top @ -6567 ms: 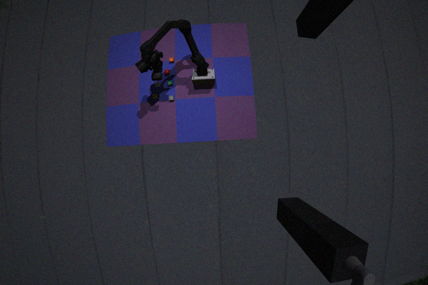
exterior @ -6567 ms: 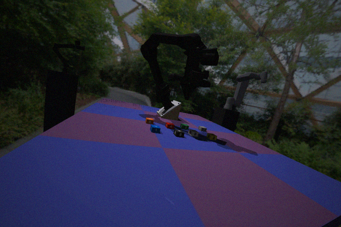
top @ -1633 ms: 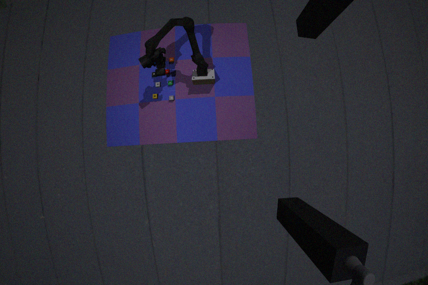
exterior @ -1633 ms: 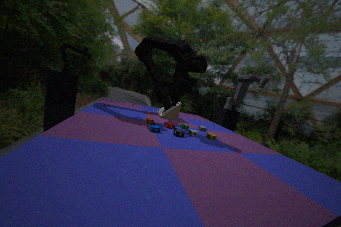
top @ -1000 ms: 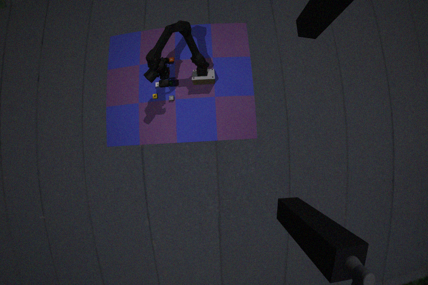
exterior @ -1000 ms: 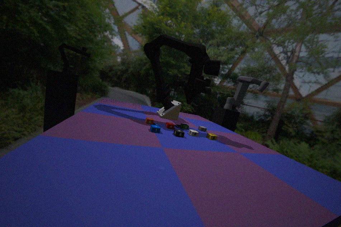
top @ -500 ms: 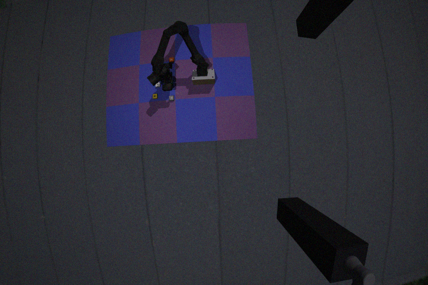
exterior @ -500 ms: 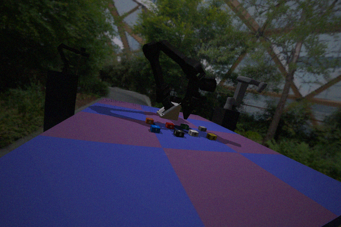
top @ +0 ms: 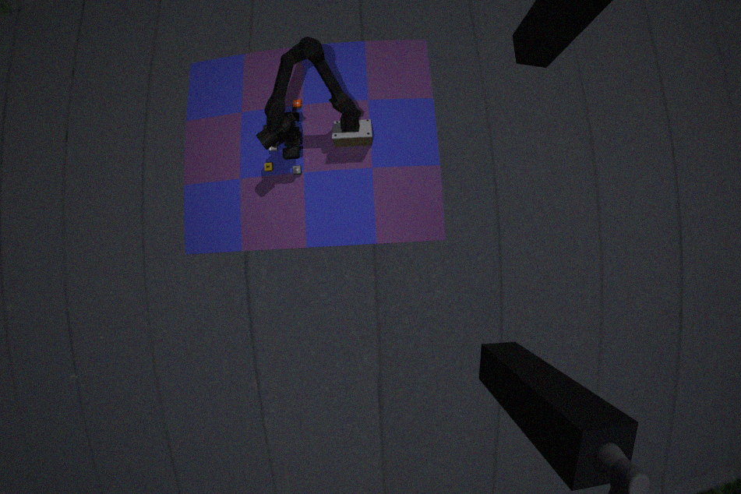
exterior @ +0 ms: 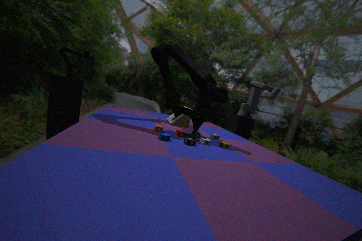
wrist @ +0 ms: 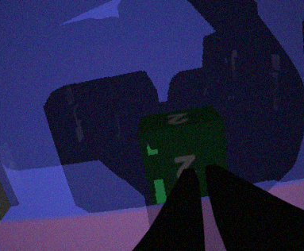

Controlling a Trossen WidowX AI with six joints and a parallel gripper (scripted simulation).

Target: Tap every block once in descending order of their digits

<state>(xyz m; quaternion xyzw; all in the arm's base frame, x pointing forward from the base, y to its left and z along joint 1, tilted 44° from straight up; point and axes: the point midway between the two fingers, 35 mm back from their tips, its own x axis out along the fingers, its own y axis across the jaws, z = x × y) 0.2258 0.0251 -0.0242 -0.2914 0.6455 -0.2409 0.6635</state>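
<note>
Now: gripper tip 10 mm above the green block. Round my gripper tip: white block 100 mm ahead, 10 mm to the left, 10 mm below; then red block 30 mm ahead, 80 mm to the right, 10 mm below; then grey block 10 mm behind, 120 mm to the left, 10 mm below.
</note>
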